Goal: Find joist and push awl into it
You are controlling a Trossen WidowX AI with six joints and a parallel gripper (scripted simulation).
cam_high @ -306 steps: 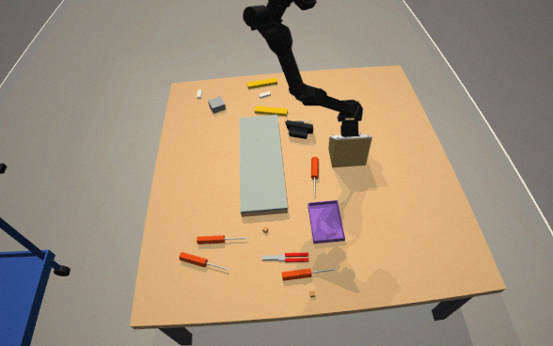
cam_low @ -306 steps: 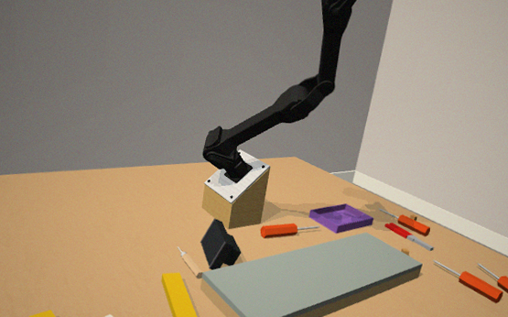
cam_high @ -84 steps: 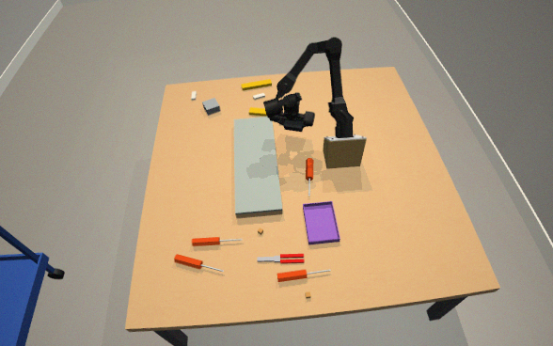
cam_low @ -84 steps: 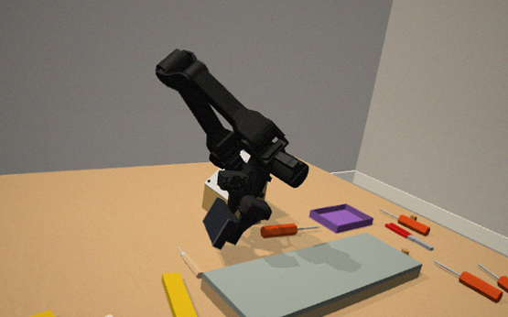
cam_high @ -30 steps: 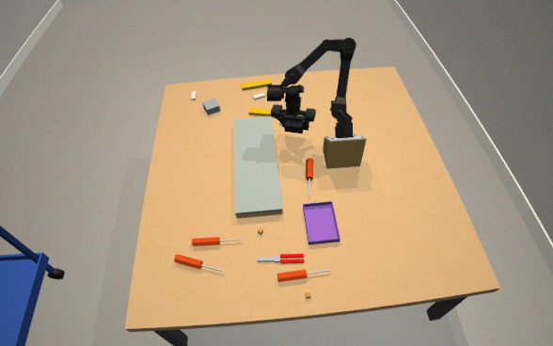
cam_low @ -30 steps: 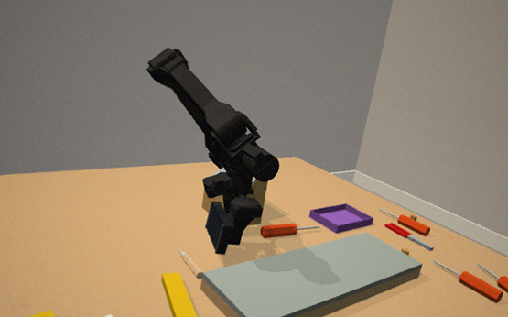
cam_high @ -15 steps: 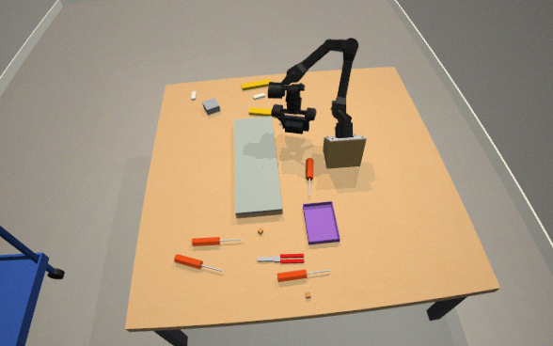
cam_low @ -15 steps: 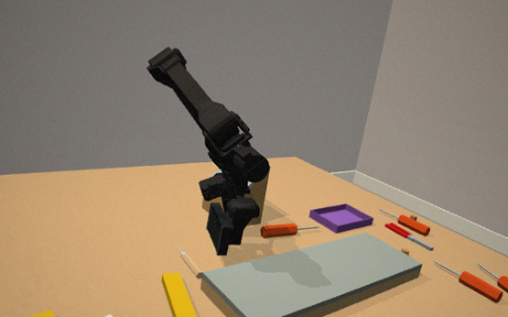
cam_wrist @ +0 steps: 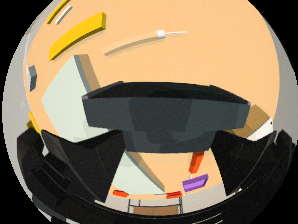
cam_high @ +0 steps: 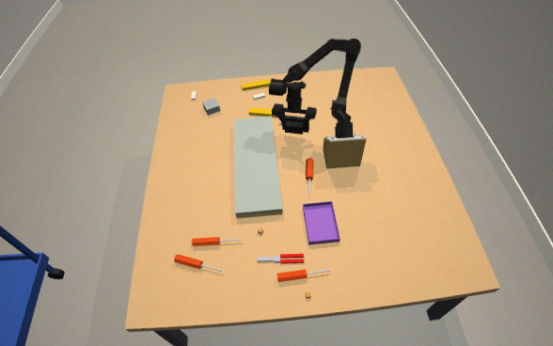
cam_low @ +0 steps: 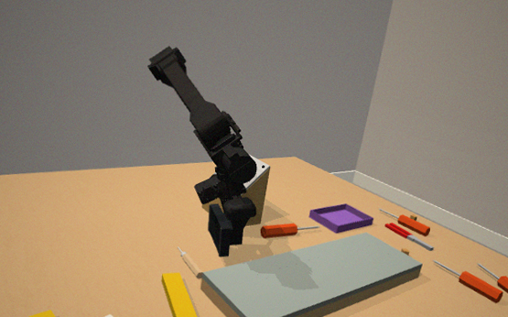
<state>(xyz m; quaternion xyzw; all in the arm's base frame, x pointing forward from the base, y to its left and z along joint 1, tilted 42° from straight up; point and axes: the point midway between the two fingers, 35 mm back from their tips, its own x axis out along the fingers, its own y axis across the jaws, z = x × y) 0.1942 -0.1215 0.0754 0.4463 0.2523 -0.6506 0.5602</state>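
Right now the stud finder is 1 cm behind my gripper tip. The rest, counted from my gripper tip: purple tray: 6 cm behind, 45 cm to the left, 6 cm below; awl: 1 cm behind, 10 cm to the right, 7 cm below; grey cube: 39 cm ahead, 26 cm to the right, 6 cm below.
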